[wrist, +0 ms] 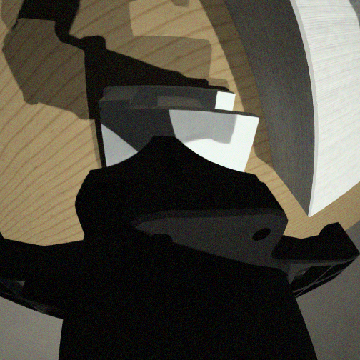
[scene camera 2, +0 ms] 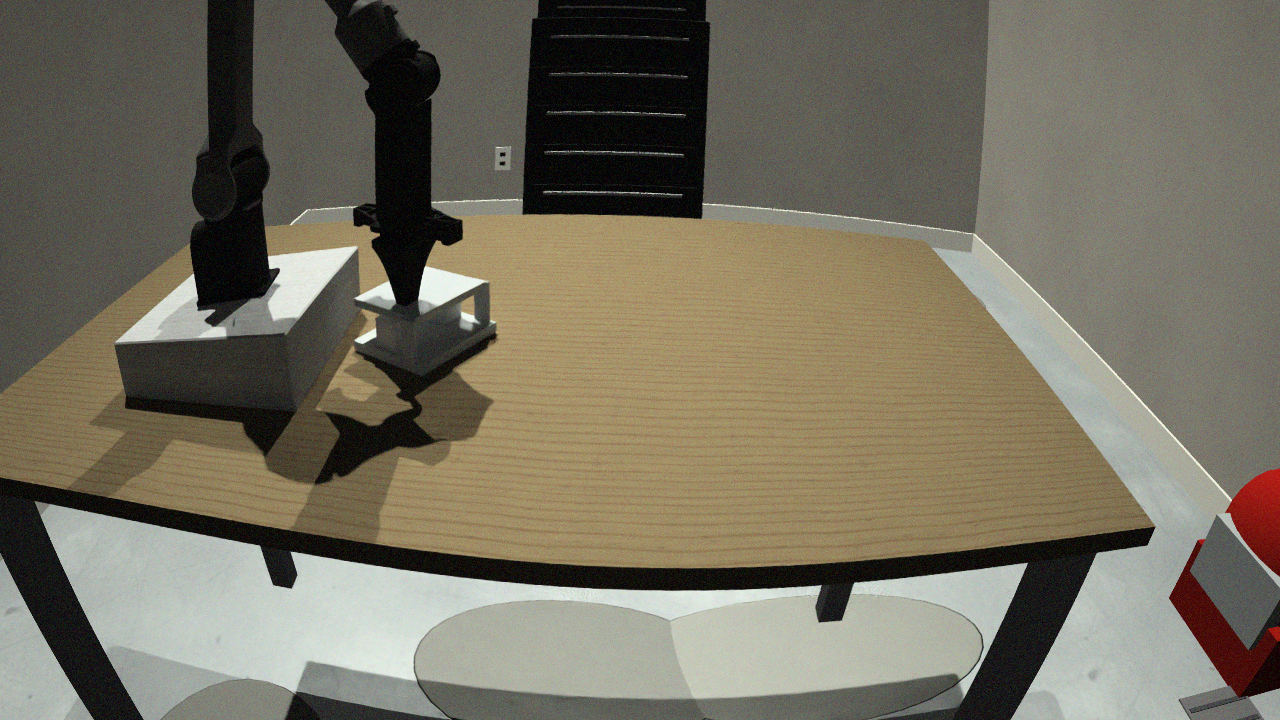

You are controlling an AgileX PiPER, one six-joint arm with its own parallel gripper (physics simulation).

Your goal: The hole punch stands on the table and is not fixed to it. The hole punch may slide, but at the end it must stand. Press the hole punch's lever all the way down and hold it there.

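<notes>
The white hole punch stands upright on the table. Its flat lever (scene camera 2: 458, 282) (wrist: 220, 137) lies roughly level on top, above the base plate (scene camera 2: 480, 332) and a block (scene camera 2: 396, 336) at the near side. My gripper (scene camera 2: 407, 302) (wrist: 162, 150) is shut with nothing seen between its fingers. It points straight down, and its tips meet the lever's top near the front left edge in the scene view. In the wrist view the dark fingers hide part of the lever and the exact contact spot.
A large white wedge-shaped block (scene camera 2: 205, 371) (wrist: 337, 85) bears the arm's base, close to the left of the hole punch in the scene view. The wooden table (scene camera 2: 716, 402) (wrist: 45, 165) extends to the right. A black drawer cabinet (scene camera 2: 615, 132) stands behind it.
</notes>
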